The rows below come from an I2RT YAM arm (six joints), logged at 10 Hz.
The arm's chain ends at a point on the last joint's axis. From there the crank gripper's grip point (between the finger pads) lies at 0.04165 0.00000 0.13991 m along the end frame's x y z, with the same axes.
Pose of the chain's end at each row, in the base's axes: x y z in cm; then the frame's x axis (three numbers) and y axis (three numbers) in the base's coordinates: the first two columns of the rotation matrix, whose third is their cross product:
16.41 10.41 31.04 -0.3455 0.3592 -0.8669 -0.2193 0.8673 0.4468
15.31 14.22 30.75 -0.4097 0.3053 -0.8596 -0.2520 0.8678 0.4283
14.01 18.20 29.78 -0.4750 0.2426 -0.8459 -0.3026 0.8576 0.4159
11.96 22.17 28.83 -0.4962 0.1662 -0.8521 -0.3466 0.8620 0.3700
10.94 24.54 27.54 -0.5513 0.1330 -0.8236 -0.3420 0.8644 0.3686
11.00 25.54 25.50 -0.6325 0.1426 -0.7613 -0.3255 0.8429 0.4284
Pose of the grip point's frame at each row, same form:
27.74 16.73 24.34 -0.3455 0.3592 -0.8669 -0.2193 0.8673 0.4468
25.87 20.98 23.27 -0.4097 0.3053 -0.8596 -0.2520 0.8678 0.4283
23.59 25.56 21.58 -0.4750 0.2426 -0.8459 -0.3026 0.8576 0.4159
21.03 29.56 20.10 -0.4962 0.1662 -0.8521 -0.3466 0.8620 0.3700
19.29 31.88 18.08 -0.5513 0.1330 -0.8236 -0.3420 0.8644 0.3686
18.20 33.39 15.52 -0.6325 0.1426 -0.7613 -0.3255 0.8429 0.4284

